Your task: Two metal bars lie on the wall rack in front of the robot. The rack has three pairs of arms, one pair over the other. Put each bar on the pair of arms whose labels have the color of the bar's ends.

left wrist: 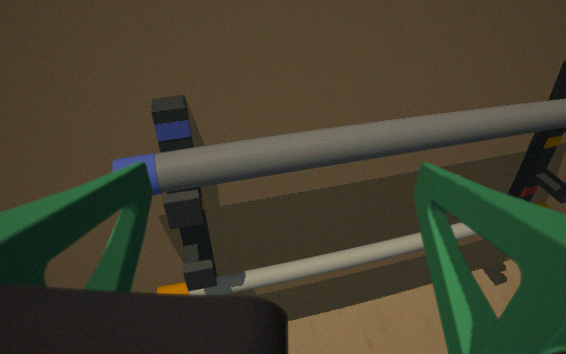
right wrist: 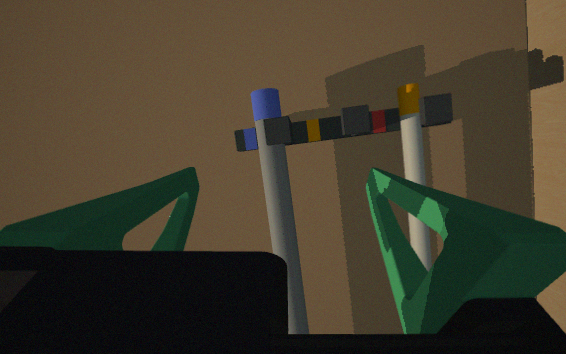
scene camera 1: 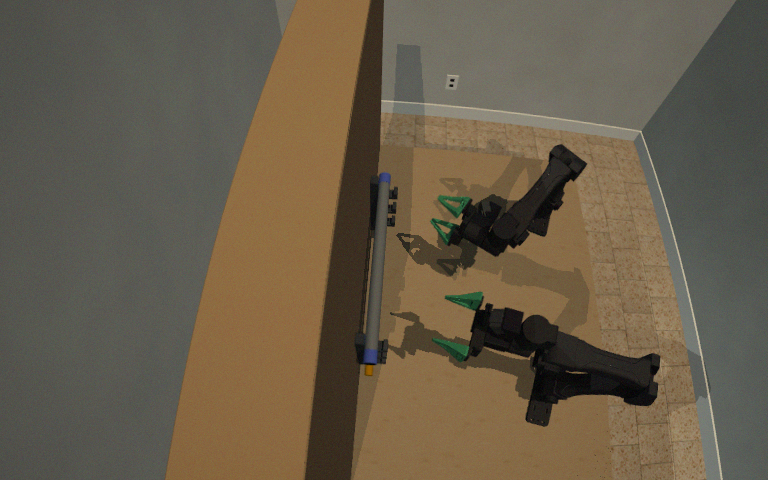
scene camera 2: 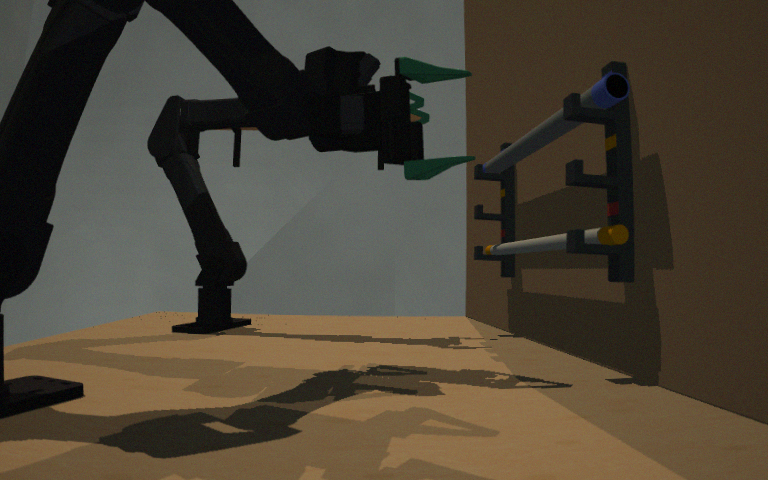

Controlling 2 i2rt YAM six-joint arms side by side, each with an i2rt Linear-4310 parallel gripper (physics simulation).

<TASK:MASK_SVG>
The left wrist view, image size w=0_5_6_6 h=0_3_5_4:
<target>my left gripper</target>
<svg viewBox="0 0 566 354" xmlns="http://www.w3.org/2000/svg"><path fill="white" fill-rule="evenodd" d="M422 163L414 188L414 201L448 354L566 354L566 214L490 189L433 164ZM446 211L512 259L519 267L521 274L520 285L499 319L464 260ZM0 212L0 354L288 354L287 315L281 307L266 299L252 296L131 292L153 195L147 166L144 162L136 162L75 188ZM120 210L119 217L104 253L83 289L48 287L45 283L44 275L49 261Z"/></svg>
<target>orange-ended bar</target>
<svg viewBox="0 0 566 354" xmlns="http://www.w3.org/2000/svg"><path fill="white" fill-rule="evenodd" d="M421 232L305 259L216 276L217 286L188 291L186 282L160 286L157 288L157 293L226 295L419 251L424 249ZM451 225L456 240L478 235L462 222ZM534 203L549 208L548 205L543 201Z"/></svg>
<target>blue-ended bar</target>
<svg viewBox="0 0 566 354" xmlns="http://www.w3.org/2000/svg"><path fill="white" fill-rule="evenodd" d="M566 98L339 126L114 159L112 172L136 162L144 162L147 166L153 195L172 191L565 128Z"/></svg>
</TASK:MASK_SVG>
